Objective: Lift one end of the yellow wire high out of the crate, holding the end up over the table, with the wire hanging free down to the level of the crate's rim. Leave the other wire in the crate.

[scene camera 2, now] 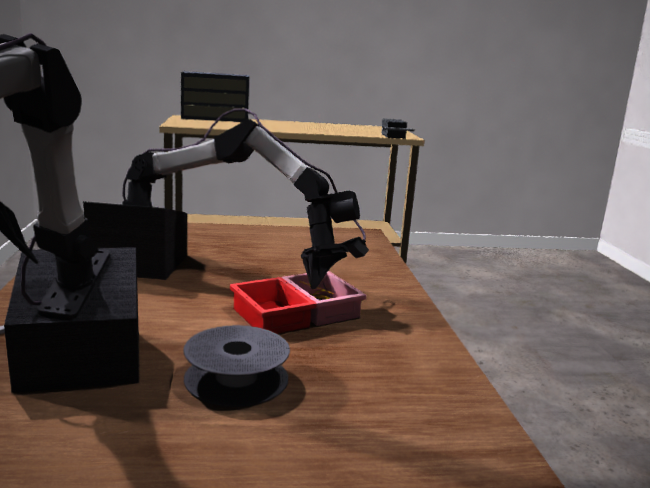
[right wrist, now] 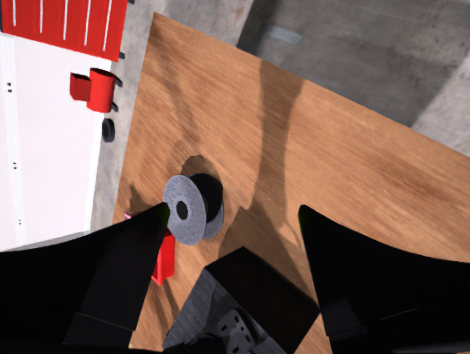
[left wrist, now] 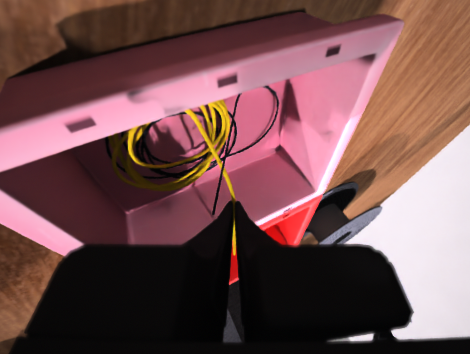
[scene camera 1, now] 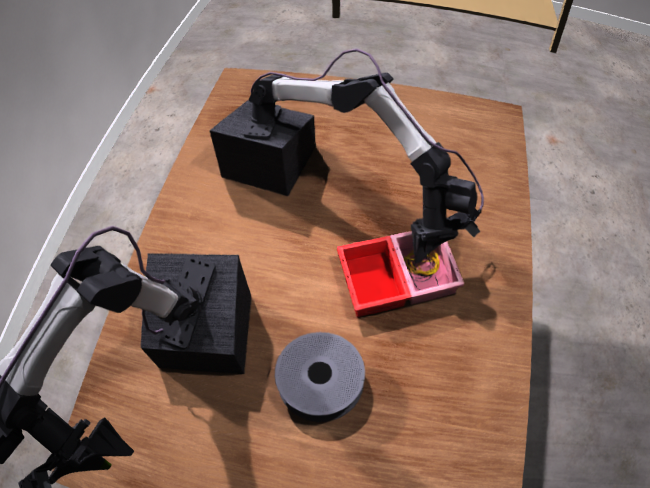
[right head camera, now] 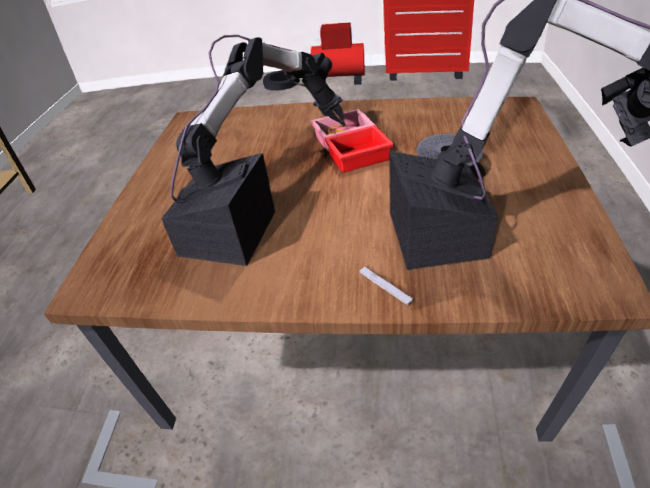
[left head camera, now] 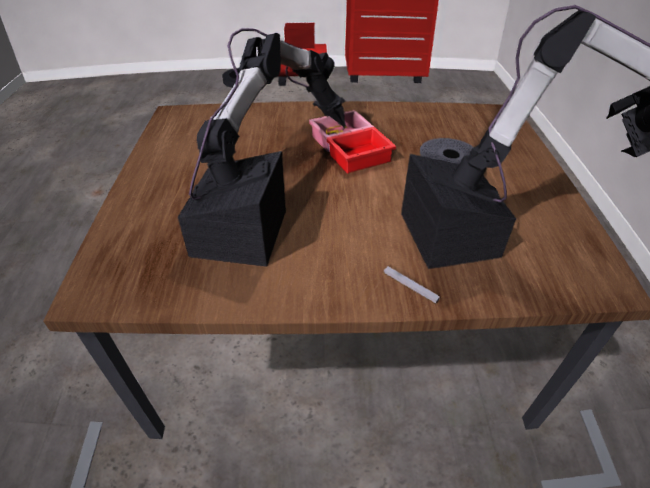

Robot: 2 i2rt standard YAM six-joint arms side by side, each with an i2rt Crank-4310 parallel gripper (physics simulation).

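Places are measured from the left arm's base along level axes (x ahead, y left, z up), in metres.
Pixels of known places: left gripper, fingertip midpoint: [scene camera 2: 313, 288] [left wrist: 234, 204] [scene camera 1: 417, 262] [left head camera: 344, 127]; right gripper, fingertip midpoint: [scene camera 2: 8, 289] [right wrist: 233, 207] [scene camera 1: 121, 460] [right head camera: 613, 121] [left head camera: 616, 133]; left arm's base, link origin: [scene camera 1: 263, 122] [right head camera: 212, 185] [left head camera: 231, 182]; right arm's base, link origin: [scene camera 2: 76, 282] [right wrist: 214, 351] [scene camera 1: 188, 302] [right head camera: 442, 182] [left head camera: 462, 185].
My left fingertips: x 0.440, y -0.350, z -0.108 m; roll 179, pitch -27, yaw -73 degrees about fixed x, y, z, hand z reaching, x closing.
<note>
Ahead of a thing's pixels: the offset from my left fingertips to its top centre. "spot": to the spot under its first point.
The yellow wire @[spot: 0.017 m back, 0.039 m left, 0.042 m down] [left wrist: 160, 187] [scene camera 1: 429, 273] lies coiled in the pink crate @[0.024 m ahead, 0.009 m left, 0.005 m up] [left wrist: 280, 62] [scene camera 1: 438, 289] [scene camera 2: 338, 310]. One strand rises from the coil to my left gripper [left wrist: 234, 204] [scene camera 1: 418, 258] [scene camera 2: 315, 286] [left head camera: 343, 125], which is shut on it near its end. A short tail shows between the fingers in the left wrist view. The fingertips are low, about at the crate's rim. The black wire @[spot: 0.047 m ahead, 0.052 m right, 0.049 m down] [left wrist: 277, 107] lies looped in the same crate, and its free end sticks up beside the yellow strand, apart from the fingertips. My right gripper [right wrist: 233, 207] [scene camera 1: 120, 458] is open and empty, far from the crate.
A red crate @[0.107 m back, 0.037 m right, 0.005 m up] [scene camera 1: 380, 308] [scene camera 2: 286, 318] adjoins the pink one. A grey spool @[0.207 m back, 0.309 m right, 0.008 m up] [scene camera 1: 341, 388] [scene camera 2: 204, 351] [right wrist: 187, 227] stands on the table. Each arm stands on a black block. A light bar @[0.674 m back, 0.064 m right, 0.048 m down] [left head camera: 411, 284] [right head camera: 385, 285] lies near the table edge in the head camera views.
</note>
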